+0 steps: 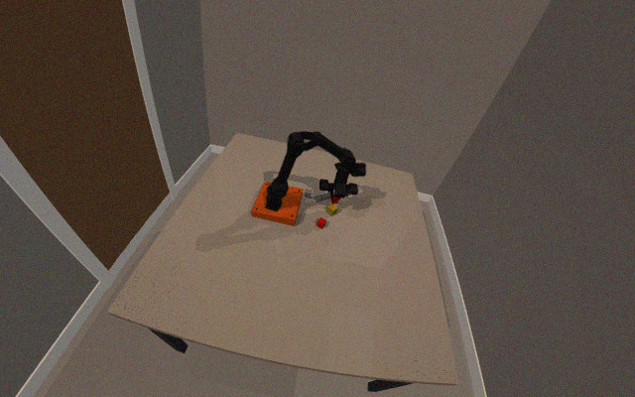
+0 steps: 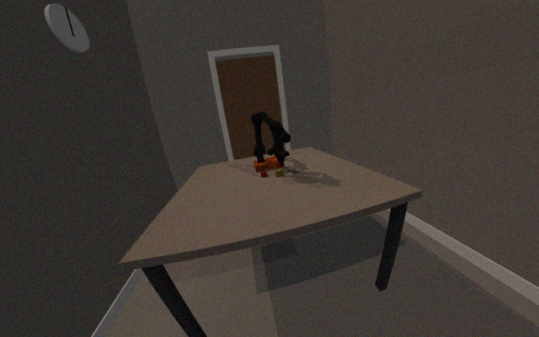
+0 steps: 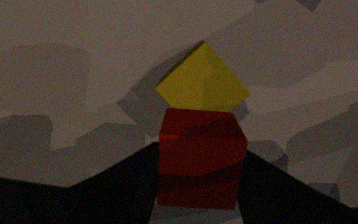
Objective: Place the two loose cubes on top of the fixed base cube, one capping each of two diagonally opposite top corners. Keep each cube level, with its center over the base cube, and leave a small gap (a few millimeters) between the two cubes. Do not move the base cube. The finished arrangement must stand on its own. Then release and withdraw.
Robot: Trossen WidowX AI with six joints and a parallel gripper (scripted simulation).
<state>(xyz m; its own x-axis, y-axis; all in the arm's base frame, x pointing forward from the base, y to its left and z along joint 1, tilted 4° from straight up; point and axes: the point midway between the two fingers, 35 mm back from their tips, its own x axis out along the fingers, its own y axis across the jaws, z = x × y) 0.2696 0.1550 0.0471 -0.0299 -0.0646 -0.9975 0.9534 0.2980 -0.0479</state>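
The red cube is right at my gripper tip. Also, from my gripper tip: yellow base cube (20 mm to the right, 60 mm below).
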